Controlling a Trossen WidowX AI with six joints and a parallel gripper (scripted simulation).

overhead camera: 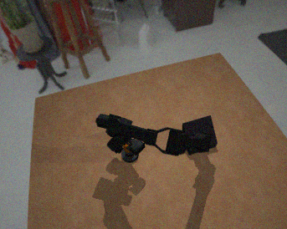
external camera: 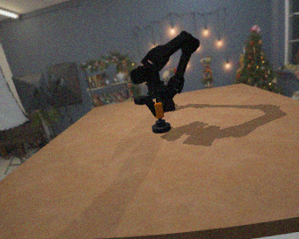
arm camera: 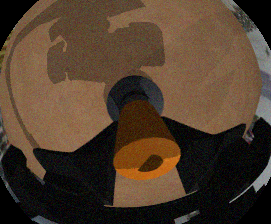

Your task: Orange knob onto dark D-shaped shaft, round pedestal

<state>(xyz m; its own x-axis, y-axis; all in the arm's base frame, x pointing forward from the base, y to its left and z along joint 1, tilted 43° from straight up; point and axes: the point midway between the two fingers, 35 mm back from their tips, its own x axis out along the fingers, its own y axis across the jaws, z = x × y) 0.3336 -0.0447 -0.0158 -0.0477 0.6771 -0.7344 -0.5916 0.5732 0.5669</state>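
Now: the orange knob 20 mm above my gripper tip. Round my gripper tip: round pedestal 40 mm below.
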